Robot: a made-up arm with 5 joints.
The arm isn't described. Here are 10 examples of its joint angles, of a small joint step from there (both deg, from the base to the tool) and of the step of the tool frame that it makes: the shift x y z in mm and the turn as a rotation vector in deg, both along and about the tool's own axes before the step.
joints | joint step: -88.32 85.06 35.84 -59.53 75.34 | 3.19 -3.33 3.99 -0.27 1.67
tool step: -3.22 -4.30 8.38 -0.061 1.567 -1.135
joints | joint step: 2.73 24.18 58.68 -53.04 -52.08 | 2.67 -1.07 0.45 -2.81 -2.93
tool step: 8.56 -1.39 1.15 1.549 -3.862 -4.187
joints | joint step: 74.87 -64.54 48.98 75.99 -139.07 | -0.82 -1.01 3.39 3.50 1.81
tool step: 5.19 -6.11 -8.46 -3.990 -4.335 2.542
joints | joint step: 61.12 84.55 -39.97 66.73 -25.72 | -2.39 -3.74 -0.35 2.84 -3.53
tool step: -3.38 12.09 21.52 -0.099 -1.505 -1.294
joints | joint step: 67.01 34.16 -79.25 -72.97 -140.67 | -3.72 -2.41 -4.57 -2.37 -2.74
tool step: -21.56 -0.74 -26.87 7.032 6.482 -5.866
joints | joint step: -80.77 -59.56 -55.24 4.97 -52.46 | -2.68 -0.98 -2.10 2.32 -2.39
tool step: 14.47 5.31 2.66 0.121 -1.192 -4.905
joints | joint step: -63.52 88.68 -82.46 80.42 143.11 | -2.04 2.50 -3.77 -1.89 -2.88
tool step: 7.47 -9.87 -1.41 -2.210 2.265 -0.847
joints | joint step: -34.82 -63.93 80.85 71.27 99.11 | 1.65 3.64 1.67 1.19 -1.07
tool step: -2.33 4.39 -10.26 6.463 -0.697 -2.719
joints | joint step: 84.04 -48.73 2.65 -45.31 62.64 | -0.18 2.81 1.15 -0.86 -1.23
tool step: -8.33 14.88 5.91 2.664 1.585 -1.410
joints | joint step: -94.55 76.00 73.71 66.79 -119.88 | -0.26 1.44 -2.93 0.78 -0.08
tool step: -2.57 4.28 6.70 0.711 0.207 -0.233
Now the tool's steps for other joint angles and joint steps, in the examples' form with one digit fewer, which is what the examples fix.
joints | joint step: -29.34 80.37 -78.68 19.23 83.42 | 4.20 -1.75 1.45 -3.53 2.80
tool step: -26.6 -11.5 2.7 -4.34 3.40 1.43
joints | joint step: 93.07 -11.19 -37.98 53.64 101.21 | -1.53 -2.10 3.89 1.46 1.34
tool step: 5.7 5.0 0.2 2.97 -2.02 1.50
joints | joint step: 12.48 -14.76 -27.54 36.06 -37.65 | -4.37 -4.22 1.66 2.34 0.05
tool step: -3.0 14.9 16.0 3.45 2.65 -0.43
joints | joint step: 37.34 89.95 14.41 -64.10 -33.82 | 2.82 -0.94 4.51 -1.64 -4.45
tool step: 0.0 -7.8 11.9 -2.86 0.17 -6.31
